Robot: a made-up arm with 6 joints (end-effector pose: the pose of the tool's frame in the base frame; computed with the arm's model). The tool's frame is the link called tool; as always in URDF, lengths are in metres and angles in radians. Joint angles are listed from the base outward.
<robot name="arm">
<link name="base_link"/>
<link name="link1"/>
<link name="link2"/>
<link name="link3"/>
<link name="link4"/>
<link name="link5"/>
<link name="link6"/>
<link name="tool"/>
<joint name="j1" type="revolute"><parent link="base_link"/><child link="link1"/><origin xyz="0 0 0.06"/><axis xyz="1 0 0"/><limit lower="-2.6" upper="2.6"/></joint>
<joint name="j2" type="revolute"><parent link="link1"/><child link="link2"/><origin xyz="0.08 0.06 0.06"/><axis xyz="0 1 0"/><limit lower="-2.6" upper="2.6"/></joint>
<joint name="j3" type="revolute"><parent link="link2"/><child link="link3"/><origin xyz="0.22 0.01 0.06"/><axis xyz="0 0 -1"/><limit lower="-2.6" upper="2.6"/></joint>
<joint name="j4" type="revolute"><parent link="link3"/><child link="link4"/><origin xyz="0.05 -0.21 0.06"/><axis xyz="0 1 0"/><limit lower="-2.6" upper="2.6"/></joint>
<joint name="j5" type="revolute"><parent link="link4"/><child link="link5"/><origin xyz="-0.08 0.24 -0.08"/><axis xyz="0 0 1"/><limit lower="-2.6" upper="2.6"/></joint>
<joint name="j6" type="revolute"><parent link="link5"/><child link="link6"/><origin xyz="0.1 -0.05 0.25"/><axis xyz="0 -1 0"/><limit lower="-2.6" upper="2.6"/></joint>
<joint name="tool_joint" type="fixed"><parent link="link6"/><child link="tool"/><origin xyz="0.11 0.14 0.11"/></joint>
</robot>
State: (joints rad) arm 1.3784 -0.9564 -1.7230 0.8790 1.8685 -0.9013
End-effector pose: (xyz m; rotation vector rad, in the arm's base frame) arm -0.2638 -0.2568 0.1568 -1.7384 -0.0533 1.8668
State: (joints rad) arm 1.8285 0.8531 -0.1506 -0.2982 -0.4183 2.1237
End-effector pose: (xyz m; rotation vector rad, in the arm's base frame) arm 0.3672 -0.2143 0.1970 1.1444 -0.9151 -1.3923
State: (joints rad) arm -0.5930 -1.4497 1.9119 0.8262 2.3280 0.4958
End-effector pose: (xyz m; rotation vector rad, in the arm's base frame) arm -0.4022 0.1515 0.4037 0.2835 -1.8537 1.4346
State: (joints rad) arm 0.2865 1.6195 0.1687 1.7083 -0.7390 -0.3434
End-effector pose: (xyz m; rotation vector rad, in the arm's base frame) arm -0.0121 0.0770 -0.3384 1.0429 -2.4835 -0.0651
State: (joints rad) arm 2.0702 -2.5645 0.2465 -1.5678 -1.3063 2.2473
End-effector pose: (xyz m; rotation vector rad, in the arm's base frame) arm -0.0766 -0.1225 0.2284 0.9841 -0.9333 0.2701
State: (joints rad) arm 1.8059 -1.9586 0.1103 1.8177 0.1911 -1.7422
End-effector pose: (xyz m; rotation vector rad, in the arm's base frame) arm -0.0573 -0.3759 0.1918 1.2484 0.8683 1.5233
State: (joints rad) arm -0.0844 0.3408 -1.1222 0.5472 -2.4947 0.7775
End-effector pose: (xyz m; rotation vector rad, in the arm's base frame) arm 0.5787 0.1713 0.4111 -1.2879 -0.5350 -0.8232
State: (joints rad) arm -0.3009 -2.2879 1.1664 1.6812 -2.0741 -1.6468
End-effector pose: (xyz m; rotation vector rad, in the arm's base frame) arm -0.1388 -0.1067 0.0809 1.8830 1.6872 -0.3745
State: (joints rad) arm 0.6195 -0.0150 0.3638 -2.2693 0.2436 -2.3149
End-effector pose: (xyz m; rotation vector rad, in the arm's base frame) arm 0.3845 0.0524 0.3141 0.4354 0.2224 -0.4837
